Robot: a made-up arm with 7 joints. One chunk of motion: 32 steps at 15 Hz.
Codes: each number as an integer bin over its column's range. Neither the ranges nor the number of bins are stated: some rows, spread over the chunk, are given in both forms.
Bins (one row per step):
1: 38 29 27 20 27 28 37
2: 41 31 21 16 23 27 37
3: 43 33 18 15 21 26 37
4: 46 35 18 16 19 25 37
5: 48 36 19 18 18 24 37
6: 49 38 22 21 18 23 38
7: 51 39 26 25 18 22 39
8: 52 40 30 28 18 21 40
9: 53 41 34 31 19 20 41
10: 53 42 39 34 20 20 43
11: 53 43 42 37 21 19 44
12: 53 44 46 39 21 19 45
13: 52 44 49 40 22 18 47
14: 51 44 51 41 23 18 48
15: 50 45 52 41 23 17 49
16: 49 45 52 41 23 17 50
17: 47 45 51 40 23 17 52
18: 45 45 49 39 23 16 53
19: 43 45 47 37 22 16 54
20: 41 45 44 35 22 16 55
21: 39 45 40 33 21 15 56
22: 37 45 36 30 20 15 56
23: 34 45 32 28 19 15 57
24: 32 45 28 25 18 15 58
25: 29 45 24 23 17 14 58
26: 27 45 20 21 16 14 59
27: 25 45 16 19 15 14 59
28: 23 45 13 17 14 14 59
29: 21 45 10 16 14 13 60
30: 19 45 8 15 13 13 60
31: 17 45 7 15 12 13 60
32: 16 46 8 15 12 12 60
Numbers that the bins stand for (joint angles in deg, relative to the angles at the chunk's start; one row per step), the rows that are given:
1: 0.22 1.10 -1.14 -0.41 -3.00 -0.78 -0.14
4: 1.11 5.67 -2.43 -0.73 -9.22 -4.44 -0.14
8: 1.78 9.48 -0.71 0.22 -10.00 -9.33 1.14
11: 1.89 11.76 1.00 0.94 -7.67 -11.78 2.86
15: 1.56 13.29 2.43 1.25 -6.11 -14.22 5.00
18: 1.00 13.29 2.00 1.10 -6.11 -15.44 6.71
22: 0.11 13.29 0.14 0.38 -8.44 -16.67 8.00
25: -0.78 13.29 -1.57 -0.17 -10.78 -17.89 8.86
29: -1.67 13.29 -3.57 -0.73 -13.11 -19.11 9.71
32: -2.22 14.05 -3.86 -0.81 -14.67 -20.33 9.71
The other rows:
2: 0.56 2.62 -2.00 -0.73 -6.11 -2.00 -0.14
3: 0.78 4.14 -2.43 -0.81 -7.67 -3.22 -0.14
5: 1.33 6.43 -2.29 -0.57 -10.00 -5.67 -0.14
6: 1.44 7.95 -1.86 -0.33 -10.00 -6.89 0.29
7: 1.67 8.71 -1.29 -0.02 -10.00 -8.11 0.71
9: 1.89 10.24 -0.14 0.46 -9.22 -10.56 1.57
10: 1.89 11.00 0.57 0.70 -8.44 -10.56 2.43
12: 1.89 12.52 1.57 1.10 -7.67 -11.78 3.29
13: 1.78 12.52 2.00 1.17 -6.89 -13.00 4.14
14: 1.67 12.52 2.29 1.25 -6.11 -13.00 4.57
16: 1.44 13.29 2.43 1.25 -6.11 -14.22 5.43
17: 1.22 13.29 2.29 1.17 -6.11 -14.22 6.29
19: 0.78 13.29 1.71 0.94 -6.89 -15.44 7.14
20: 0.56 13.29 1.29 0.78 -6.89 -15.44 7.57
21: 0.33 13.29 0.71 0.62 -7.67 -16.67 8.00
23: -0.22 13.29 -0.43 0.22 -9.22 -16.67 8.43
24: -0.44 13.29 -1.00 -0.02 -10.00 -16.67 8.86
26: -1.00 13.29 -2.14 -0.33 -11.56 -17.89 9.29
27: -1.22 13.29 -2.71 -0.49 -12.33 -17.89 9.29
28: -1.44 13.29 -3.14 -0.65 -13.11 -17.89 9.29
30: -1.89 13.29 -3.86 -0.81 -13.89 -19.11 9.71
31: -2.11 13.29 -4.00 -0.81 -14.67 -19.11 9.71

